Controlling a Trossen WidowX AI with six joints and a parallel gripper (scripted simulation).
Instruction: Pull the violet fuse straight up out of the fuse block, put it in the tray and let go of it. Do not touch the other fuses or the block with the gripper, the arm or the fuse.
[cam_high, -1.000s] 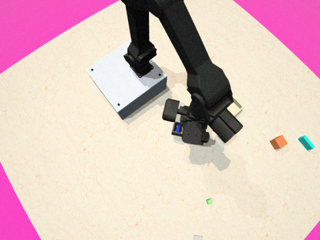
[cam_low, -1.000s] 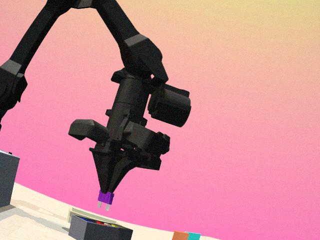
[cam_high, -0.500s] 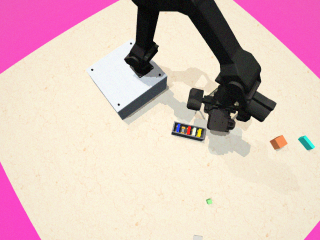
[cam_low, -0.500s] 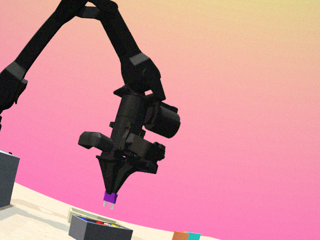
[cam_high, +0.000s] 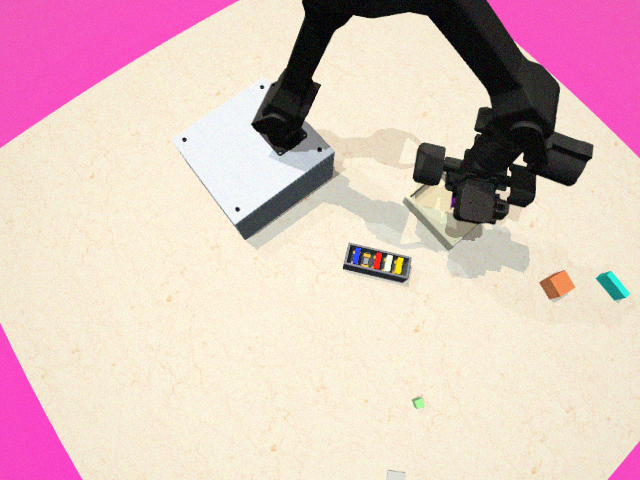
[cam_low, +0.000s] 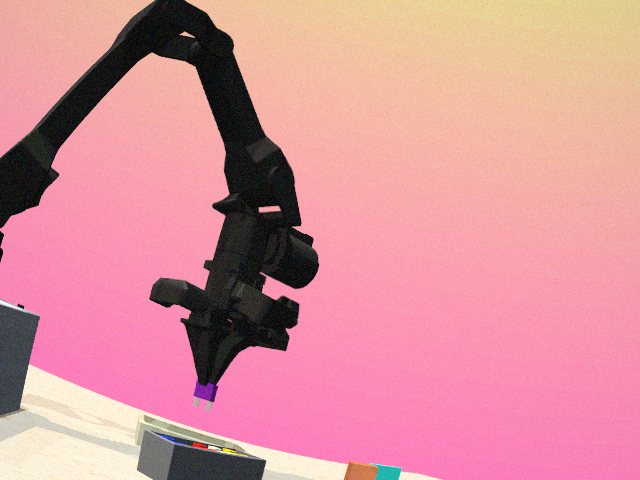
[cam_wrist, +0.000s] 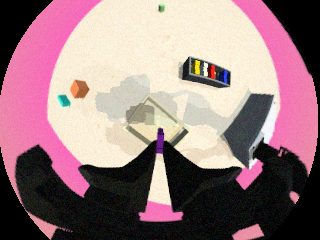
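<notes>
The tray is 9 cm below my gripper tip and 1 cm to the left of it. Also, from my gripper tip: violet fuse 1 cm below; then yellow fuse 14 cm to the right, 7 cm below, 3 cm ahead; then red fuse 17 cm to the right, 7 cm below, 1 cm behind.
</notes>
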